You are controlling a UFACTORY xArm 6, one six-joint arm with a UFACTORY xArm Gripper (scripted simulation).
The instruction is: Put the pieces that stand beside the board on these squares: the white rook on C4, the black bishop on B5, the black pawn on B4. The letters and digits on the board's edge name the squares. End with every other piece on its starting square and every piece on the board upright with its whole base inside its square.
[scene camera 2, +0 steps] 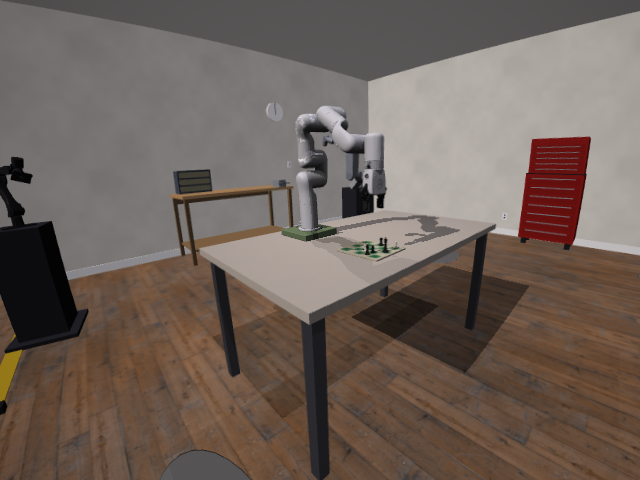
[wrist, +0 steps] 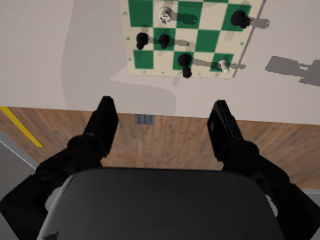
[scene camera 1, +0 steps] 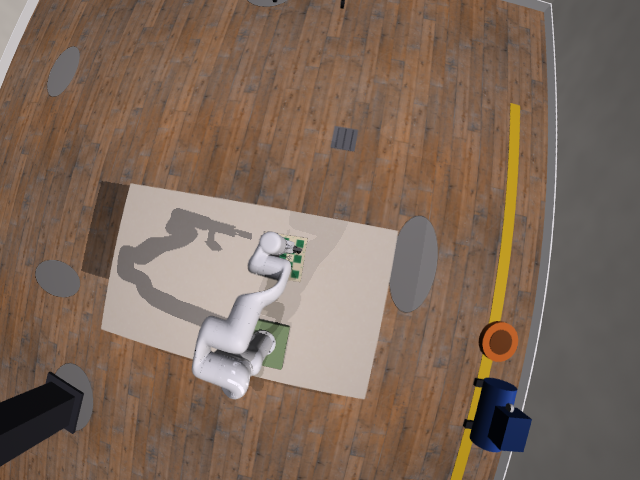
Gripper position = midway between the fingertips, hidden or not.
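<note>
Gripper (scene camera 2: 373,209) visible; also in the wrist view (wrist: 163,110).
</note>
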